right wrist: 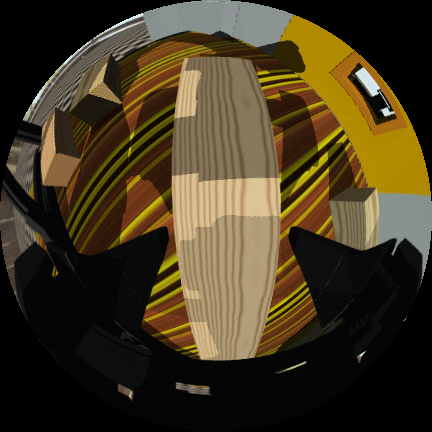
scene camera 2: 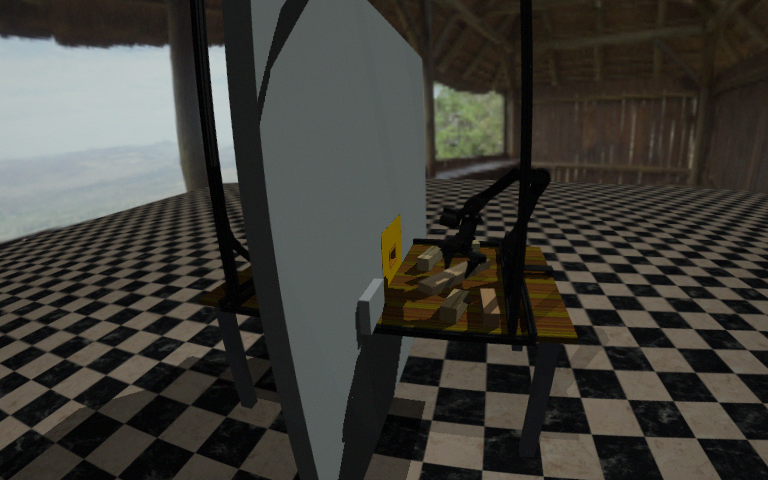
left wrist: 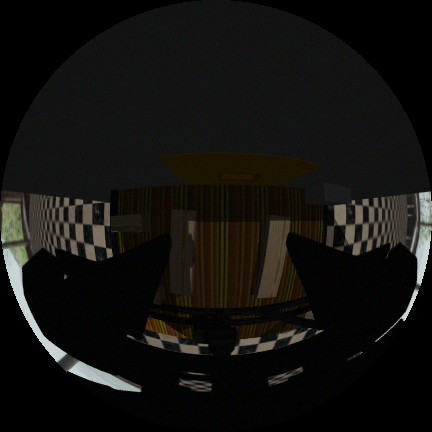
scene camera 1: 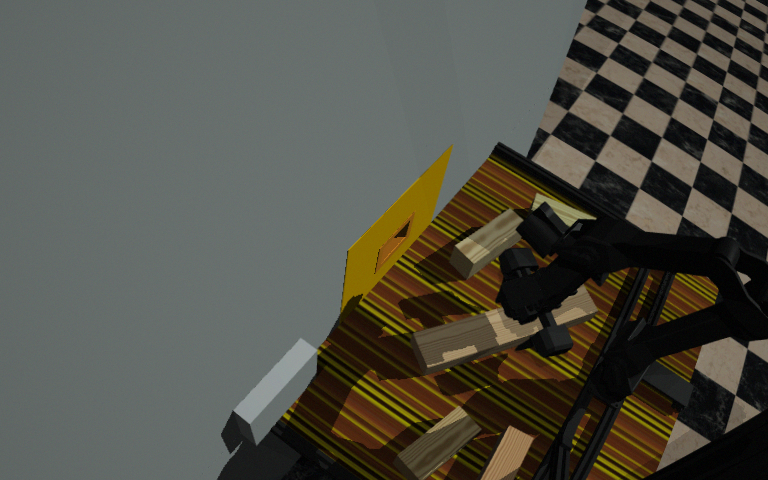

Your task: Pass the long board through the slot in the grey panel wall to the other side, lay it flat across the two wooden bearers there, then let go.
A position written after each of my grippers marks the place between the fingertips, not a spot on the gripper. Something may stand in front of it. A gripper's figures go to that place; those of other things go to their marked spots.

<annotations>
My right gripper (scene camera 1: 507, 325): 98 cm from the lens. A grey panel wall (scene camera 1: 193, 193) is 42 cm from the lens. A slot (scene camera 1: 402, 233) is 97 cm from the lens. The marked spots on the grey panel wall and the slot are 60 cm apart.
</annotations>
